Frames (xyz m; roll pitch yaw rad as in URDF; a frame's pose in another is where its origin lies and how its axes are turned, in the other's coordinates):
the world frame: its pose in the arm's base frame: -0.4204 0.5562 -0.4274 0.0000 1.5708 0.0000
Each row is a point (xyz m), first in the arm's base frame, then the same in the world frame.
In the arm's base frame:
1: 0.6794 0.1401 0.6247
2: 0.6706 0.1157 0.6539
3: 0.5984 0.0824 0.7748
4: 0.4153 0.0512 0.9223
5: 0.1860 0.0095 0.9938
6: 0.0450 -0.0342 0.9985
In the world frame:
1: -1.0521 -0.4161 1.0998
2: -1.0813 -0.4405 1.0910
3: -1.2022 -0.4738 1.0188
4: -1.3497 -0.5050 0.8357
5: -1.4212 -0.5467 0.6064
6: -1.4259 -0.5904 0.4654

